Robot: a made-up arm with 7 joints.
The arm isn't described. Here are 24 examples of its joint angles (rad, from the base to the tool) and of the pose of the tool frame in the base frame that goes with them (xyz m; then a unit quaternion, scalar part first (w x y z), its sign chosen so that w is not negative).
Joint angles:
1: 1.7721 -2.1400 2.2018 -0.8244 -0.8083 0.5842 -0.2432
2: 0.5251 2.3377 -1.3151 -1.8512 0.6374 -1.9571 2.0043
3: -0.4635 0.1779 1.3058 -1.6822 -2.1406 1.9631 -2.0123
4: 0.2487 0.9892 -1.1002 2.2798 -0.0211 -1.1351 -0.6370
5: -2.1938 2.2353 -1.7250 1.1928 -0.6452 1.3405 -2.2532
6: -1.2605 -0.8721 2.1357 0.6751 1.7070 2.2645 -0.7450
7: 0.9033 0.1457 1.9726 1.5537 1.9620 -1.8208 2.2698
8: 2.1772 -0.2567 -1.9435 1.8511 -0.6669 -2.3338 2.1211
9: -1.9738 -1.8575 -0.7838 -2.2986 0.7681 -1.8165 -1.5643
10: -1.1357 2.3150 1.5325 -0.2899 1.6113 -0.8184 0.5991
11: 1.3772 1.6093 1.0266 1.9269 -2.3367 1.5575 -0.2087
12: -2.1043 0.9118 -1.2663 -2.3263 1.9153 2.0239 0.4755
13: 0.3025 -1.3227 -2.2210 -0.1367 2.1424 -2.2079 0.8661
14: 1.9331 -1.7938 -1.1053 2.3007 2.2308 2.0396 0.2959
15: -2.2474 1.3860 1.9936 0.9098 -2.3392 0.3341 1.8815
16: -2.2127 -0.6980 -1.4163 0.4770 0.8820 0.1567 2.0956
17: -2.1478 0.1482 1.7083 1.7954 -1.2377 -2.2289 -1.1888
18: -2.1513 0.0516 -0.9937 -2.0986 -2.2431 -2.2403 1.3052
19: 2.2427 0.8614 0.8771 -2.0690 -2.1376 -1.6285 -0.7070
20: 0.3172 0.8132 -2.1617 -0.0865 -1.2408 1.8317 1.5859
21: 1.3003 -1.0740 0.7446 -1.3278 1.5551 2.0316 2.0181
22: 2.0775 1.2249 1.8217 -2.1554 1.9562 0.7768 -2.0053
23: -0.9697 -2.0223 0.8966 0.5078 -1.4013 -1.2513 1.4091
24: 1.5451 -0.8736 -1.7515 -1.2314 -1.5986 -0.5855 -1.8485
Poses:
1: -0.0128 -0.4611 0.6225 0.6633 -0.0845 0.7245 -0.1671
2: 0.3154 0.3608 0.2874 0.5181 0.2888 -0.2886 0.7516
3: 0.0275 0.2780 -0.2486 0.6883 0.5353 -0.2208 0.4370
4: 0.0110 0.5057 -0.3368 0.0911 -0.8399 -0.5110 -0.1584
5: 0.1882 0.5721 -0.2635 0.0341 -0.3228 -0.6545 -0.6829
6: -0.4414 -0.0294 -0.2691 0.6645 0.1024 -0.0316 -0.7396
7: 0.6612 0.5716 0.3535 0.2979 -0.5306 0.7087 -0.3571
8: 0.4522 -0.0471 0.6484 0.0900 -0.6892 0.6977 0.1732
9: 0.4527 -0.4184 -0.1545 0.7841 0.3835 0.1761 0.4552
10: 0.4347 -0.1163 0.3088 0.4989 0.6103 0.5271 -0.3174
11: -0.2255 0.6679 0.1551 0.1117 0.2741 -0.8051 -0.5140
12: -0.1521 0.2867 0.2572 0.2023 -0.4132 0.8433 -0.2778
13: 0.4969 -0.3919 0.5236 0.2672 0.0493 -0.2845 0.9194
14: -0.3118 -0.2725 0.2506 0.1963 0.1952 0.1079 -0.9549
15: -0.0912 0.5405 -0.4795 0.2709 0.7771 0.1466 0.5488
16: -0.1320 -0.1268 0.2794 0.4368 0.2766 -0.0978 -0.8503
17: -0.7188 0.3294 0.2011 0.8515 0.0194 -0.2827 -0.4412
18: -0.5331 0.1749 0.2994 0.6381 0.0700 -0.0492 -0.7652
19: 0.2550 0.3329 0.2403 0.6701 0.2346 -0.2268 0.6667
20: 0.4515 0.3368 -0.1955 0.0311 0.2041 0.3381 0.9182
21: 0.4168 -0.0662 0.2003 0.3874 -0.6149 0.4661 0.5046
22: -0.3255 0.4446 0.2759 0.9541 -0.2544 0.0608 0.1458
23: 0.1711 -0.2764 -0.1400 0.2621 -0.1971 -0.3947 -0.8583
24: -0.0714 -0.3691 0.4580 0.5016 -0.5837 -0.6348 0.0682
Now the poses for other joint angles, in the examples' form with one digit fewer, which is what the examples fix.
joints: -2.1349 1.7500 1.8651 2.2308 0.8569 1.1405 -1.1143
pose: 0.356 0.367 -0.289 0.236 -0.042 -0.901 0.361
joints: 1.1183 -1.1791 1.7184 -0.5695 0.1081 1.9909 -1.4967
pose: 0.554 -0.160 0.414 0.524 -0.457 0.704 -0.149
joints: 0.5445 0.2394 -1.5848 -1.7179 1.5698 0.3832 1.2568
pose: 0.495 0.158 0.098 0.239 0.063 0.033 -0.968
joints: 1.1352 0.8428 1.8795 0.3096 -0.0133 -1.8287 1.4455
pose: 0.357 0.429 0.716 0.335 -0.034 0.871 -0.359
